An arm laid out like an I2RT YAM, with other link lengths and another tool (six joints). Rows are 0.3 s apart.
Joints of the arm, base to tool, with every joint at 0 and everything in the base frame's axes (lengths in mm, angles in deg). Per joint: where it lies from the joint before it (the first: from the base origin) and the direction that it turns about. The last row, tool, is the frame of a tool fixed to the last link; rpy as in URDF.
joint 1: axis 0 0 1 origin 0.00 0.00 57.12
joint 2: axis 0 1 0 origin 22.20 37.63 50.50
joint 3: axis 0 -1 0 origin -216.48 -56.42 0.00
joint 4: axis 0 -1 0 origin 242.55 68.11 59.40
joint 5: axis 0 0 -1 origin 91.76 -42.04 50.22
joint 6: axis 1 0 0 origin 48.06 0.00 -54.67
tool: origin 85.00 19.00 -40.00 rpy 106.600 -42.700 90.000
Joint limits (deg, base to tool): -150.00..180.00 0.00..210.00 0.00..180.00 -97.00..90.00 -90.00..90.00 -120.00..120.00
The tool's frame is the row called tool.
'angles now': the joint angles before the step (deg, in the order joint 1, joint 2, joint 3, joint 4, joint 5, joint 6). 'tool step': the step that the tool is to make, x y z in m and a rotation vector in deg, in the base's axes. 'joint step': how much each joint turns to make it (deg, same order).
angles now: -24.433, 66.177, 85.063, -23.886, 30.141, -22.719
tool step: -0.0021, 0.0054, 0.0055, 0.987, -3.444, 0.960
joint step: 0.001, -1.745, -0.900, 0.608, -1.130, 2.581
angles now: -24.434, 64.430, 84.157, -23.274, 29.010, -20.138
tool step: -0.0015, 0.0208, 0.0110, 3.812, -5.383, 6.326
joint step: 0.012, -2.859, 0.768, -2.871, -6.625, 5.922
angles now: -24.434, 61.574, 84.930, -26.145, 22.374, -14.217
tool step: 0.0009, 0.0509, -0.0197, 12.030, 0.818, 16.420
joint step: 0.009, -2.238, 1.619, -11.736, -17.571, 8.829
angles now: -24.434, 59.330, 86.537, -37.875, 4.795, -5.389
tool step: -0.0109, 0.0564, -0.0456, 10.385, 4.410, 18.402
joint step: 0.008, -5.428, -8.053, -5.529, -19.717, 2.693
